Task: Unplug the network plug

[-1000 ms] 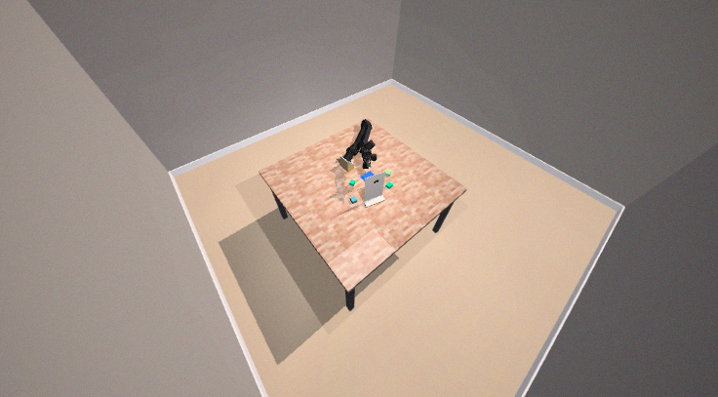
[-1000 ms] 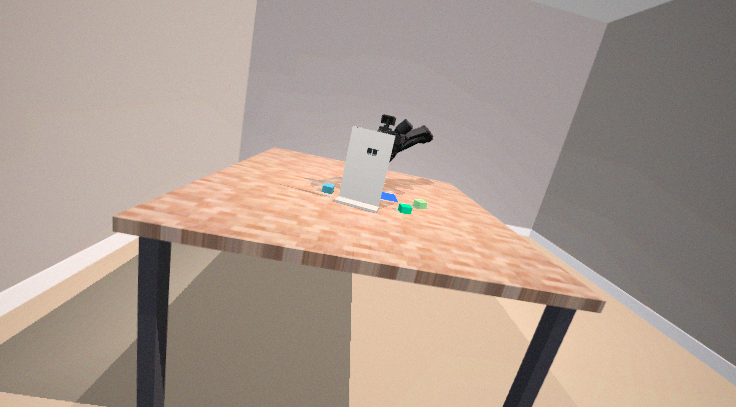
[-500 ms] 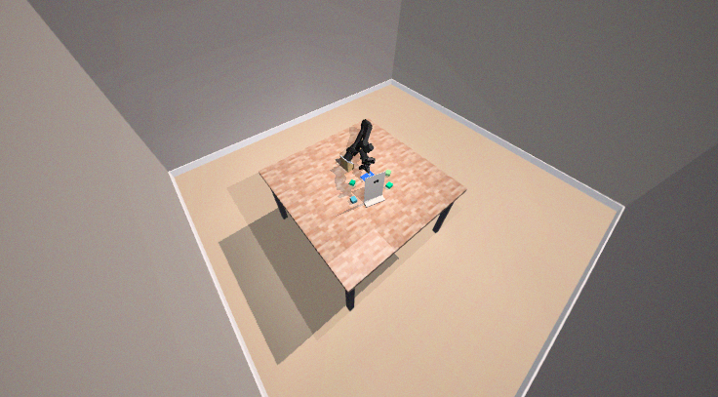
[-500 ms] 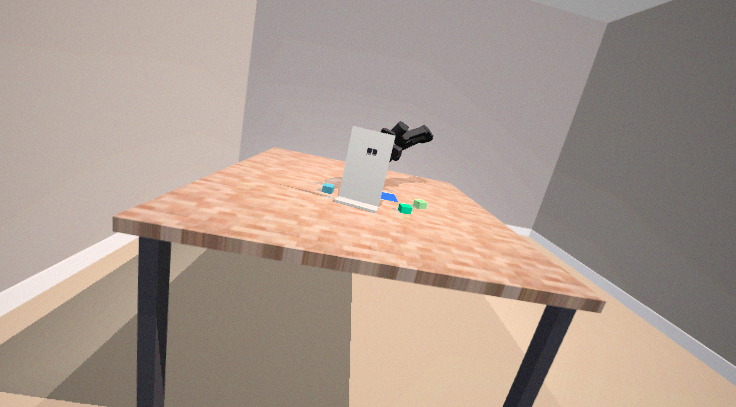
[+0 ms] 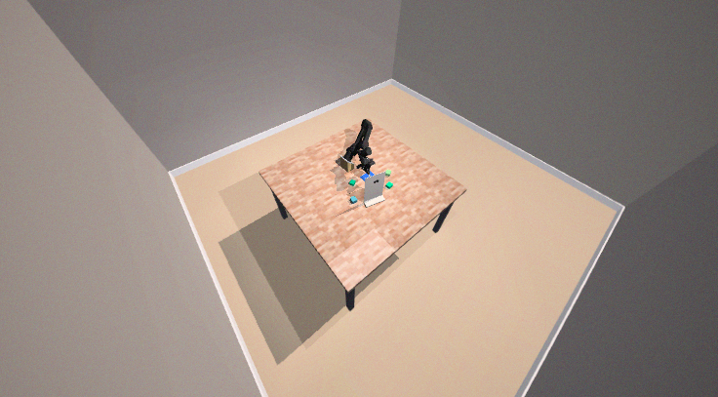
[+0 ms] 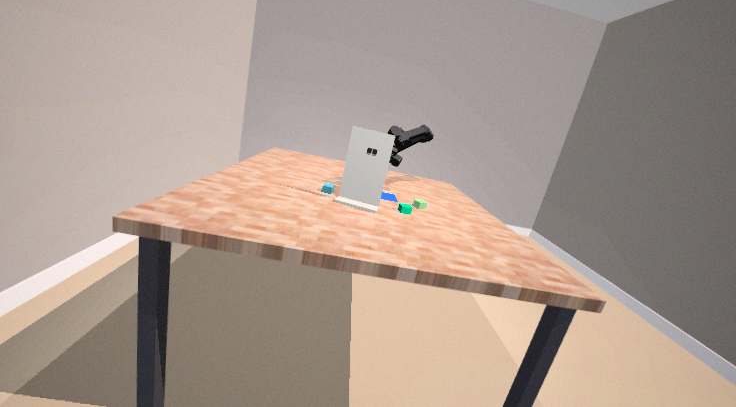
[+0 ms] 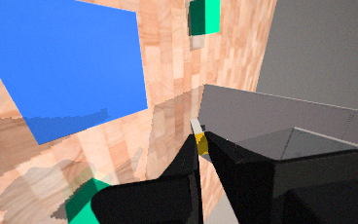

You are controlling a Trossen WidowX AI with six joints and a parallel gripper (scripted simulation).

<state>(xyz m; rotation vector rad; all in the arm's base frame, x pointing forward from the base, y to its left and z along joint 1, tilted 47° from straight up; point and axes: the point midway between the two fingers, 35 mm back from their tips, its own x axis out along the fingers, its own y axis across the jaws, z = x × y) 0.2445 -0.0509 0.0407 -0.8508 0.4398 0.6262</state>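
The blue marked square lies 11 cm below my gripper tip, 5 cm to the left of it and 3 cm behind it.
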